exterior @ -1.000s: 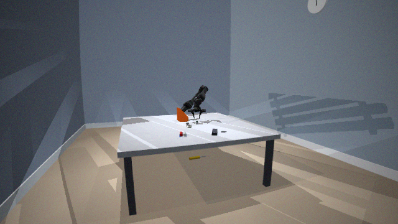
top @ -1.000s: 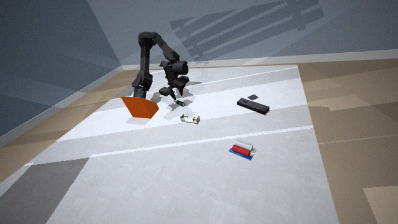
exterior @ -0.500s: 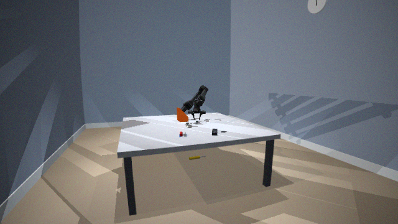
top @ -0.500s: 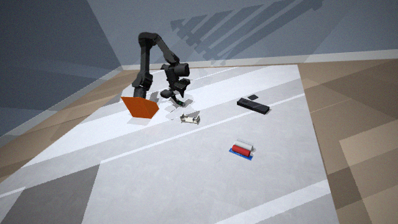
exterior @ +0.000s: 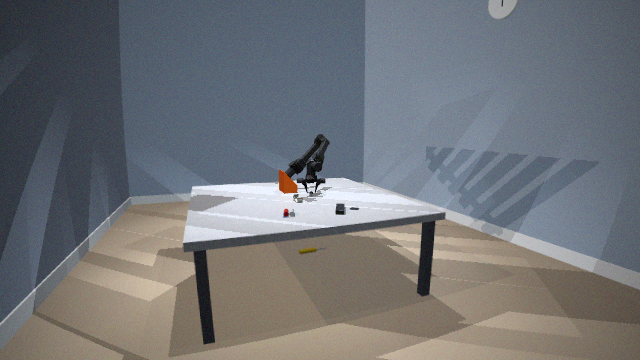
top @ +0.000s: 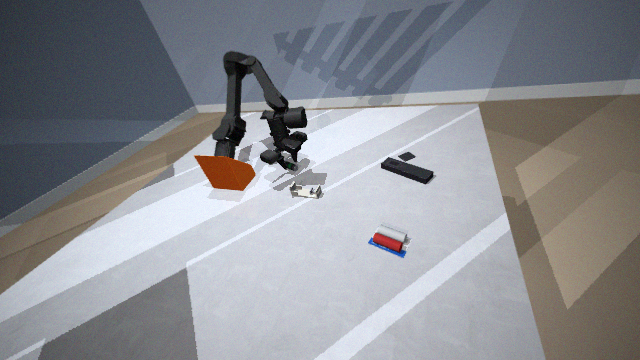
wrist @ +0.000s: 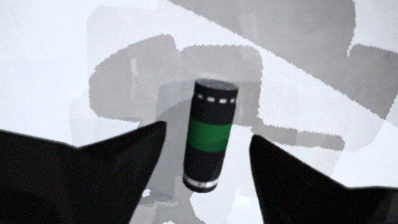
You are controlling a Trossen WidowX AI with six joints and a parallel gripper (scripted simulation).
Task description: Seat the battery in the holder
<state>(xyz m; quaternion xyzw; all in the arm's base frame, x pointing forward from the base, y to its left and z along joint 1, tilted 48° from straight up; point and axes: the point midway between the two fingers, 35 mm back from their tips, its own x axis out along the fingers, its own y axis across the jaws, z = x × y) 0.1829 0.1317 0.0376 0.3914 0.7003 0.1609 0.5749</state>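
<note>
Right now my gripper tip is right at the battery. From my gripper tip the other things lie so: black flat bar: 42 cm ahead, 2 cm to the left; screwdriver: 45 cm ahead, 14 cm to the right, 20 cm below; black tile: 41 cm ahead, 11 cm to the left, 1 cm below.
</note>
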